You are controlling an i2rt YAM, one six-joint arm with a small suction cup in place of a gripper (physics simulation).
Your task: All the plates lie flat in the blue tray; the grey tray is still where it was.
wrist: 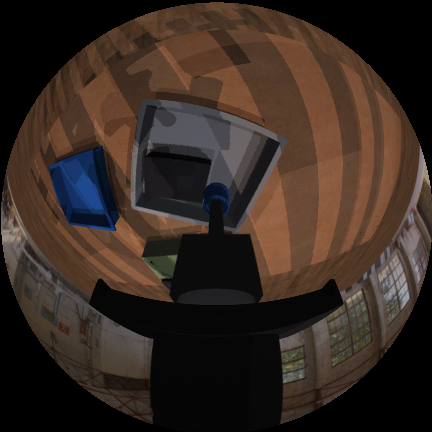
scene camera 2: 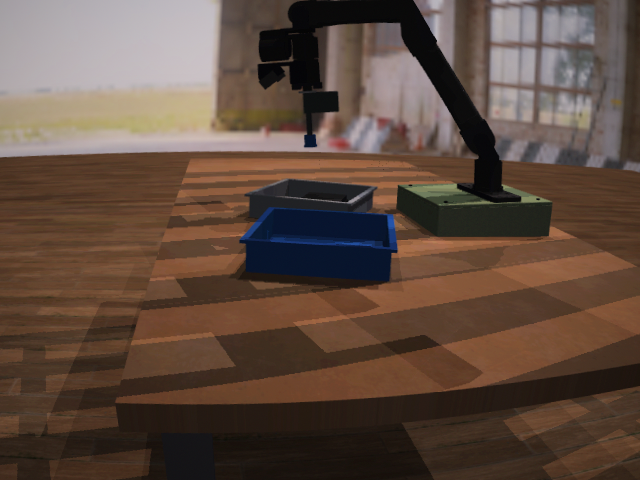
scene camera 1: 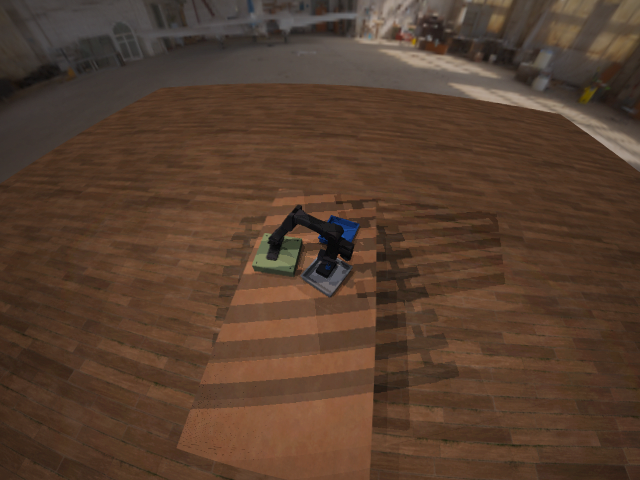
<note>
My suction cup (scene camera 2: 310, 140) carries nothing. The cup hangs 13 cm from the middle of a grey tray (scene camera 2: 287, 193), above it. The table carries a blue tray (scene camera 2: 319, 243).
The blue tray is seen too in the wrist view (wrist: 80, 181). The grey tray is seen too in the wrist view (wrist: 243, 154) and in scene camera 1 (scene camera 1: 327, 286). My suction cup also shows in the wrist view (wrist: 215, 189).
</note>
